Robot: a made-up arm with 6 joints.
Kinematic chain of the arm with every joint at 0, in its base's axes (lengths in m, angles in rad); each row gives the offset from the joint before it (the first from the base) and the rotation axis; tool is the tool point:
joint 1: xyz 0 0 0.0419 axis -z
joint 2: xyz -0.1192 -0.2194 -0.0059 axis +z
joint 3: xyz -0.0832 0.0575 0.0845 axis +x
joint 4: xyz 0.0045 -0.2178 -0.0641 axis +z
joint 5: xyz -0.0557 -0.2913 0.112 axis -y
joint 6: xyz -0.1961 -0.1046 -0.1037 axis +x
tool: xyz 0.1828 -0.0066 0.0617
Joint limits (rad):
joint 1: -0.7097..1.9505
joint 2: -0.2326..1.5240
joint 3: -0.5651..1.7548
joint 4: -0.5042..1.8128
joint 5: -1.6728..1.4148
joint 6: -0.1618..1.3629
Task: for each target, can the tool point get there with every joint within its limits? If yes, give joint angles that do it. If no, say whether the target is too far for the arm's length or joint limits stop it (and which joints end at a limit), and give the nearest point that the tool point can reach.
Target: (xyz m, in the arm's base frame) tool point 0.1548 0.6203 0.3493
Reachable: no: joint limits stop it (at a limit: joint 1, joint 2, joint 5, joint 6) | nearest point 0.1829 0.2604 0.2812 | short by 0.367 m
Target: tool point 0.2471 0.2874 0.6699
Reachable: no: joint limits stop it (at a limit: joint 1, joint 2, joint 3, joint 5, joint 6) | nearest point 0.2600 0.1727 0.5074 | short by 0.199 m
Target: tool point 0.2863 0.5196 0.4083
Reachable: no: joint limits stop it (at a limit: joint 1, joint 2, joint 5, joint 6) | nearest point 0.2604 0.2479 0.3324 | short by 0.283 m
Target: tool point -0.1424 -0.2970 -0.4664
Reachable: yes | joints 0.5593 0.5144 1.2262 0.6014 -0.7046 0.4915
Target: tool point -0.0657 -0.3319 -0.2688
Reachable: yes | joints 1.0681 0.9226 0.8212 0.8410 0.7526 0.6265
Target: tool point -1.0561 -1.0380 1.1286
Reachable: no: too far | nearest point -0.5588 -0.5492 0.5356 | short by 0.915 m
